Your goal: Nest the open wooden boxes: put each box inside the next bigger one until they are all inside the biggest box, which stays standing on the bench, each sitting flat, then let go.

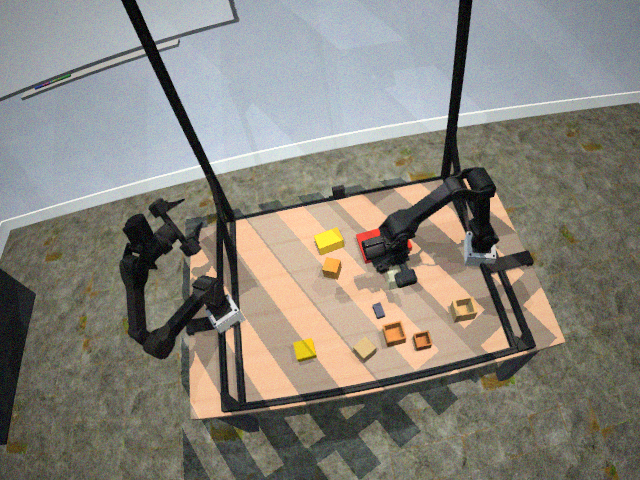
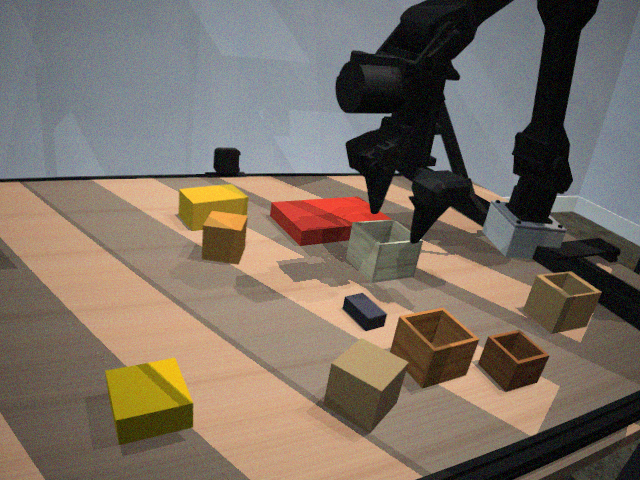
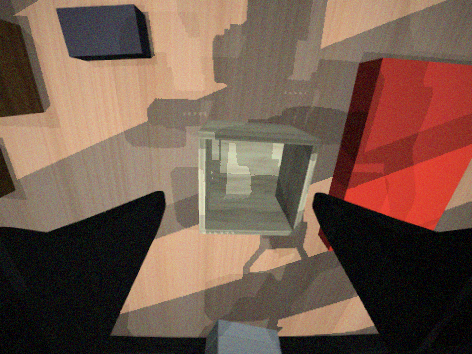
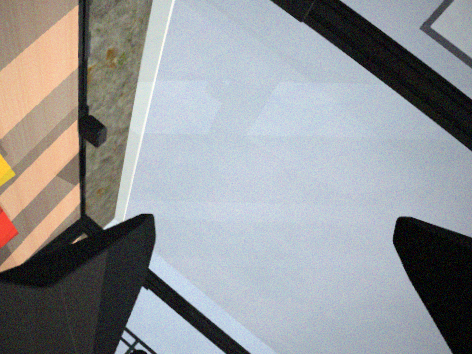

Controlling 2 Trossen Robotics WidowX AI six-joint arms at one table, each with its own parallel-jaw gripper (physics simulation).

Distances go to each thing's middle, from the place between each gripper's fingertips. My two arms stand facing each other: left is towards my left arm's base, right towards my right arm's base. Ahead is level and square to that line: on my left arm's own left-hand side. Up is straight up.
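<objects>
Pale grey-green box (image 2: 381, 250): left hand 10 mm past it, 40 mm above it. From my left hand: orange cube (image 2: 224, 235) 200 mm to the right, 90 mm behind, 40 mm below; small dark blue block (image 3: 88, 37) 90 mm to the right, 90 mm ahead, 60 mm below; red flat slab (image 2: 308, 222) 150 mm behind, 60 mm below. Going by their middles, of the things named here the pale grey-green box nearest to my left hand.
Orange cube: my right hand 36 cm to the right of it, 10 cm short of it, 34 cm above it. From my right hand: pale grey-green box 56 cm to the left, 18 cm ahead, 34 cm below; red flat slab 56 cm to the left, 4 cm ahead, 36 cm below; small dark blue block 47 cm to the left, 28 cm ahead, 36 cm below.
</objects>
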